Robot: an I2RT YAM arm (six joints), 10 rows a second.
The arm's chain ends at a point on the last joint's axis. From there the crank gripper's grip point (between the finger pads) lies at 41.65 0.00 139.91 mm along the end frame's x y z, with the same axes.
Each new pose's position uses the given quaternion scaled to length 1; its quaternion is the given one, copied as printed.
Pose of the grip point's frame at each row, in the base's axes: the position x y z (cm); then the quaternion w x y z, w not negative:
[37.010 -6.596 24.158 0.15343 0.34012 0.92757 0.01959]
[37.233 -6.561 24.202 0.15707 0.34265 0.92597 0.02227]
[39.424 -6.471 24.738 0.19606 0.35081 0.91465 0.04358]
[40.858 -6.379 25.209 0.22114 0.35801 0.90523 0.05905]
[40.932 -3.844 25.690 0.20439 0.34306 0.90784 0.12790]
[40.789 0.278 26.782 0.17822 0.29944 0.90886 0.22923]
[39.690 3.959 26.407 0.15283 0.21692 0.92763 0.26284]
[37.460 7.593 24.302 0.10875 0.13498 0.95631 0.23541]
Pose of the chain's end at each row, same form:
[35.846 -8.297 38.610 0.15343 0.34012 0.92757 0.01959]
[35.931 -8.304 38.637 0.15707 0.34265 0.92597 0.02227]
[36.798 -8.406 38.967 0.19606 0.35081 0.91465 0.04358]
[37.355 -8.468 39.225 0.22114 0.35801 0.90523 0.05905]
[37.349 -7.943 39.234 0.20439 0.34306 0.90784 0.12790]
[37.489 -6.666 39.191 0.17822 0.29944 0.90886 0.22923]
[37.706 -3.947 38.517 0.15283 0.21692 0.92763 0.26284]
[37.575 0.416 37.013 0.10875 0.13498 0.95631 0.23541]

